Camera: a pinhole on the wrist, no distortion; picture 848 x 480 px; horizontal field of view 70.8 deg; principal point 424.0 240.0 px. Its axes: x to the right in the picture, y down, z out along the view. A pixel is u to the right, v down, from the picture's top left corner.
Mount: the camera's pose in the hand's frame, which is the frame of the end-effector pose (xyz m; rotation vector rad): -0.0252 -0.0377 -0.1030 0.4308 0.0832 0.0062
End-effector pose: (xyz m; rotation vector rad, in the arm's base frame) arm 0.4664 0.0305 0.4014 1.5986 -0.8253 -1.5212
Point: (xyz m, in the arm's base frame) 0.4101 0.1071 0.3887
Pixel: 206 453
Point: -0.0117 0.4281 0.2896
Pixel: 68 206
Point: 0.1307 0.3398 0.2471
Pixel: 130 144
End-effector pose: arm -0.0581 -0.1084 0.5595 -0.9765 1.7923 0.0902
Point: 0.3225 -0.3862 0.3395
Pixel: 773 74
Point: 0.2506 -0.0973 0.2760
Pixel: 646 436
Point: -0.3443 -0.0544 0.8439
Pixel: behind the camera
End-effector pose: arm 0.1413 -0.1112 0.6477 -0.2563 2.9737 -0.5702
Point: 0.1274 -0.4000 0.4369
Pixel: 522 289
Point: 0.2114 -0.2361 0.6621
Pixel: 299 154
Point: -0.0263 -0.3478 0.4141
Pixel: 752 393
